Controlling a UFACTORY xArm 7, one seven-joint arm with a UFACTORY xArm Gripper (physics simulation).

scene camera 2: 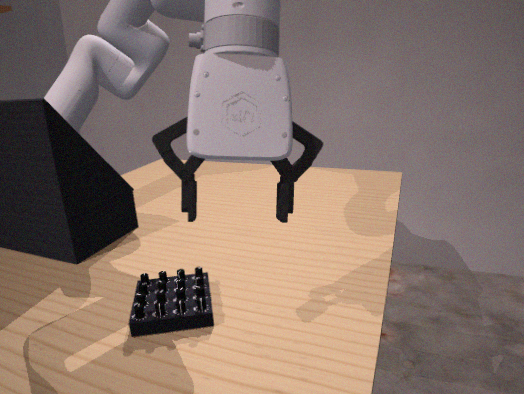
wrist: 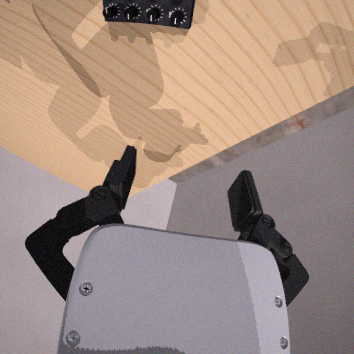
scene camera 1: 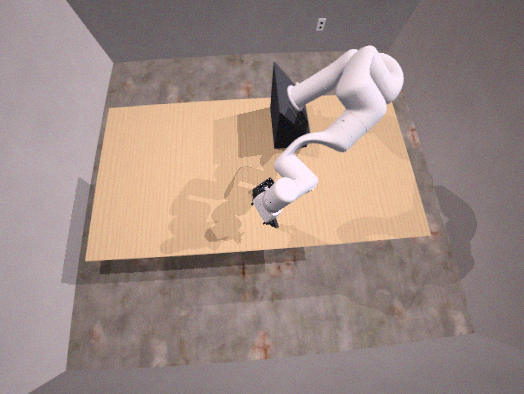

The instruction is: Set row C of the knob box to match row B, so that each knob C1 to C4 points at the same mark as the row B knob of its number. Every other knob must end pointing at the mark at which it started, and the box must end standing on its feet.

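Where they show: gripper, fingertip midpoint: (scene camera 2: 237,220) (wrist: 186,170) (scene camera 1: 259,212); arm's base, link origin: (scene camera 2: 39,150) (scene camera 1: 294,99).
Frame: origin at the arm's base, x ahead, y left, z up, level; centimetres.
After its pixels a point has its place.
The black knob box (scene camera 1: 261,188) @(x 40.5, y -14.8, z -16.2 cm) (scene camera 2: 172,324) @(x 45.1, y -15.6, z -17.1 cm) (wrist: 145,21) @(x 45.1, y -15.4, z -16.2 cm) stands level on the table with its knobs upward. In scene camera 1 the arm partly covers it. In scene camera 2 its rows of knobs show, but the pointer directions and row letters are too small to read. In the wrist view the near row of knobs shows at the top edge; the rest is cut off. My gripper (scene camera 1: 264,214) @(x 55.8, y -15.2, z -1.1 cm) (scene camera 2: 237,220) @(x 55.8, y -15.2, z -1.1 cm) (wrist: 186,170) @(x 55.8, y -15.2, z -1.1 cm) is open and empty, above the table and apart from the box.
The wooden table (scene camera 1: 150,150) @(x 19.6, y -76.0, z -18.5 cm) (scene camera 2: 325,240) @(x 54.8, y 17.9, z -18.4 cm) (wrist: 225,75) @(x 57.6, y -13.3, z -18.4 cm) carries a large black wedge-shaped block (scene camera 1: 290,127) @(x 16.4, y -2.3, z 0.6 cm) (scene camera 2: 30,185) @(x 9.5, y -9.1, z -3.9 cm) beside the arm's base. The table's edge drops to a stained floor (scene camera 1: 200,320) (scene camera 2: 450,320). Grey walls surround it. Arm shadows fall across the tabletop.
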